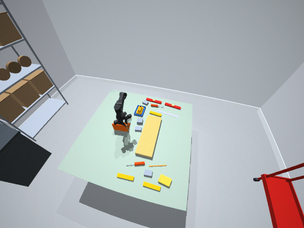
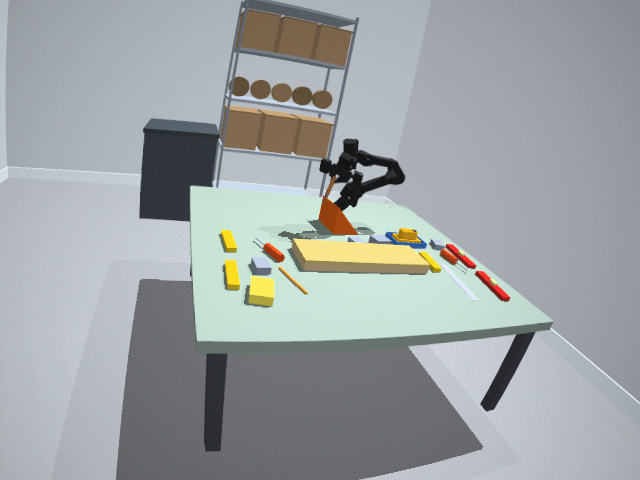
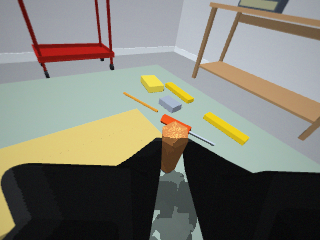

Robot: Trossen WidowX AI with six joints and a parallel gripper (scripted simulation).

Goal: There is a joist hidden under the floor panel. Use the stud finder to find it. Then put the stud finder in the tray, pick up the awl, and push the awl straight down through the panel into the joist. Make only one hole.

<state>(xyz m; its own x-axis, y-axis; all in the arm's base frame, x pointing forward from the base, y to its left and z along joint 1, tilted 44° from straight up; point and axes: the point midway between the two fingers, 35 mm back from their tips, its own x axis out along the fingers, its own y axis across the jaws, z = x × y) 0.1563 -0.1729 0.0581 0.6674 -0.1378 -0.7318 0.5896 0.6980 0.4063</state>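
The orange-handled awl lies 1 cm ahead of my gripper tip, 2 cm to the right of it and 5 cm below it. Round my gripper tip: stud finder: 2 cm behind, 44 cm to the left, 20 cm below; blue tray: 2 cm behind, 43 cm to the left, 24 cm below; thin orange stick: 38 cm ahead, 21 cm to the right, 25 cm below.
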